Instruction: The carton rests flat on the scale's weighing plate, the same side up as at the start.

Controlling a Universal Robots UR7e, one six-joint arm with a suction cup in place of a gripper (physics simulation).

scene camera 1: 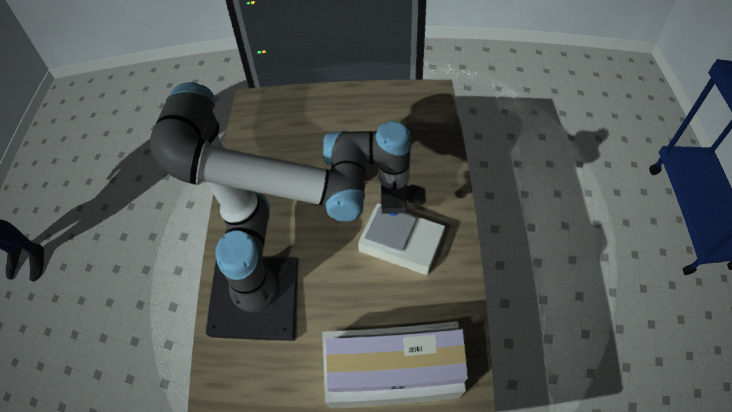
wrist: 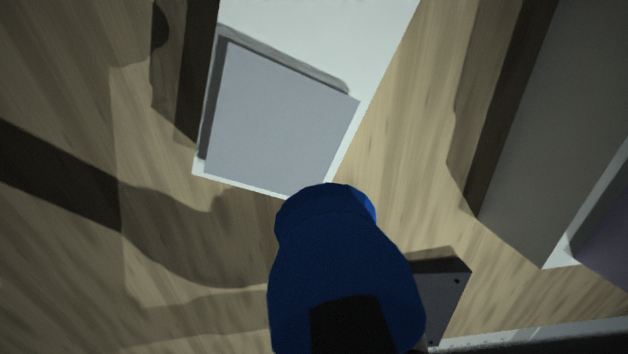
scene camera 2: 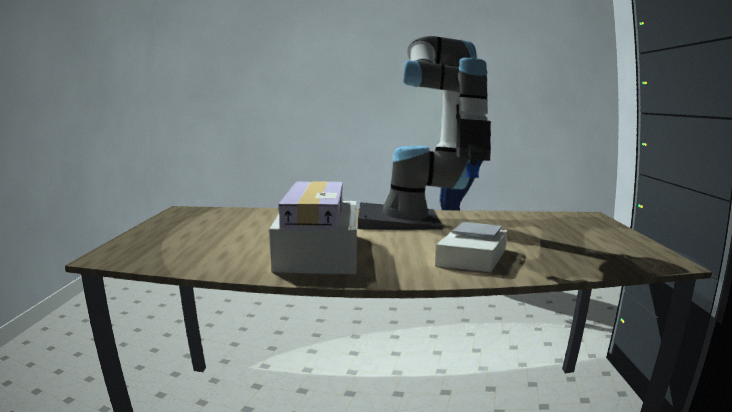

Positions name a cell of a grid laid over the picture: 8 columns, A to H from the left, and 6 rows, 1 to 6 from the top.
I see my suction cup (wrist: E5), a lilac carton (scene camera 1: E6) and a scale (scene camera 1: E4).
The scale also shows in the wrist view (wrist: D2) and in scene camera 2 (scene camera 2: F4).
